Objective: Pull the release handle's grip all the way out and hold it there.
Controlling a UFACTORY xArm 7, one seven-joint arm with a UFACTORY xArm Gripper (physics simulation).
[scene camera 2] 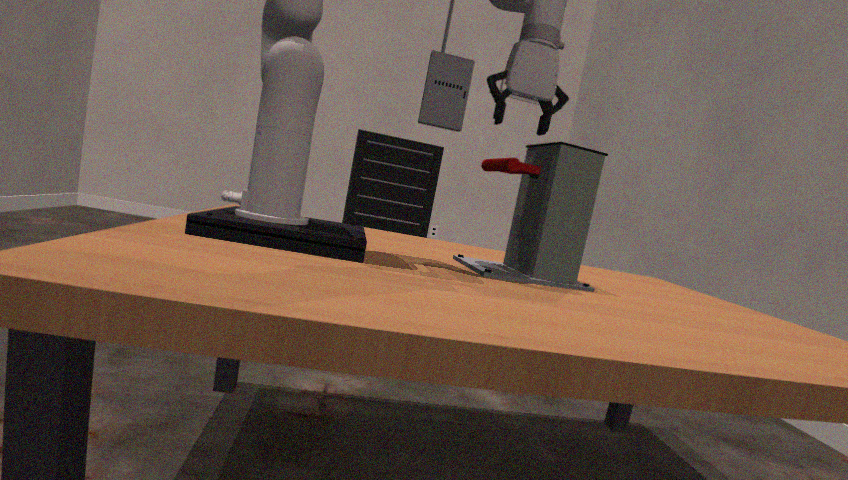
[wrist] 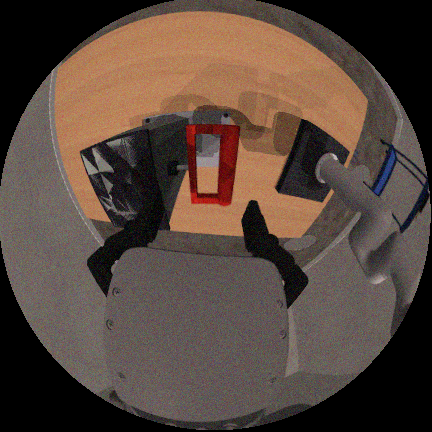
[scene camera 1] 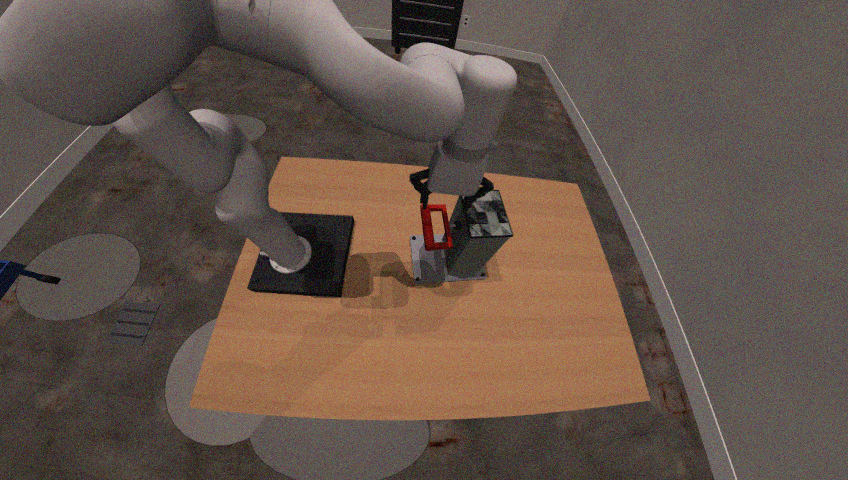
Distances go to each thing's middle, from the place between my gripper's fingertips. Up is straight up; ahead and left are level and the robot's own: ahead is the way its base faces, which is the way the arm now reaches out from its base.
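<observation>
My hand is 280 mm higher than the grey base plate (scene camera 2: 486, 268), and it is 70 mm short of the plate.
</observation>
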